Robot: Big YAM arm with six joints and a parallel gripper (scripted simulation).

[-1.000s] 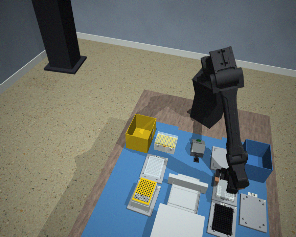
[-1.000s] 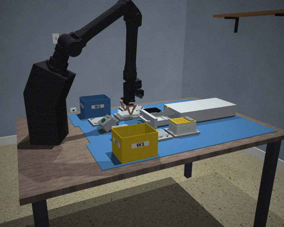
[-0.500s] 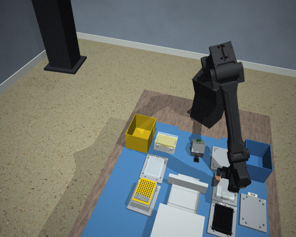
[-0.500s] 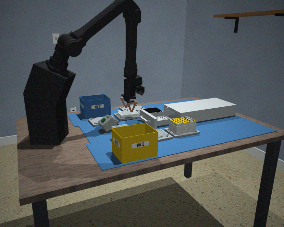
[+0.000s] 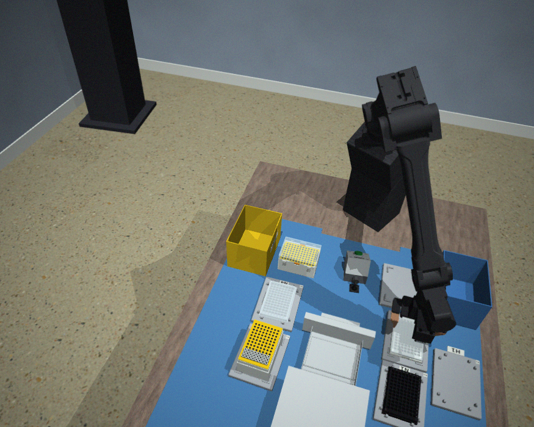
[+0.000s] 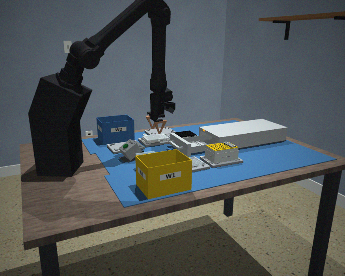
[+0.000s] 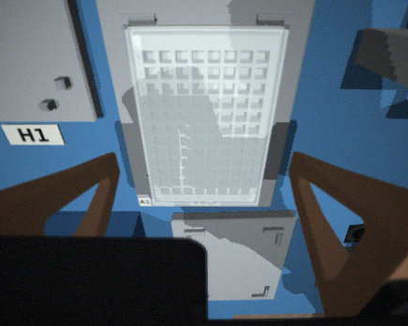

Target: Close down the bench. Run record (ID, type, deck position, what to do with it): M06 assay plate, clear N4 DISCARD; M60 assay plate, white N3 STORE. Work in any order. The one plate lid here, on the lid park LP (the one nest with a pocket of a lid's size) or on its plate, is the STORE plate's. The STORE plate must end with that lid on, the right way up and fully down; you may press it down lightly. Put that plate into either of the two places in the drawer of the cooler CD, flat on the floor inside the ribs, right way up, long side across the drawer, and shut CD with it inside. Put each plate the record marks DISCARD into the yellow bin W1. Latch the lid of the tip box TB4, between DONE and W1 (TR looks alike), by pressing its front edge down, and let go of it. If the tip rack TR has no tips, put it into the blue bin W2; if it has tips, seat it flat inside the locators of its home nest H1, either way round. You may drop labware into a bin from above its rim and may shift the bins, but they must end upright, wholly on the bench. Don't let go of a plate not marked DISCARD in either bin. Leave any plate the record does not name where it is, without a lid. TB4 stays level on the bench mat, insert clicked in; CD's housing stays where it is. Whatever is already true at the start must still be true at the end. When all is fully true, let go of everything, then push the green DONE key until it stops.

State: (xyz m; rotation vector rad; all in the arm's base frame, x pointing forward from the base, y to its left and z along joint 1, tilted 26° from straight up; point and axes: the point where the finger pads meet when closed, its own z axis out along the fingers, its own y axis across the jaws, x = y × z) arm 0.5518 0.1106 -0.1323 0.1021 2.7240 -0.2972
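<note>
Right now my hand is 40 mm above the clear plate lid. From my hand the other things lie so: white assay plate: 50 mm below; then nest N3: 60 mm below; then home nest H1: 100 mm ahead, 120 mm to the left, 60 mm below.
</note>
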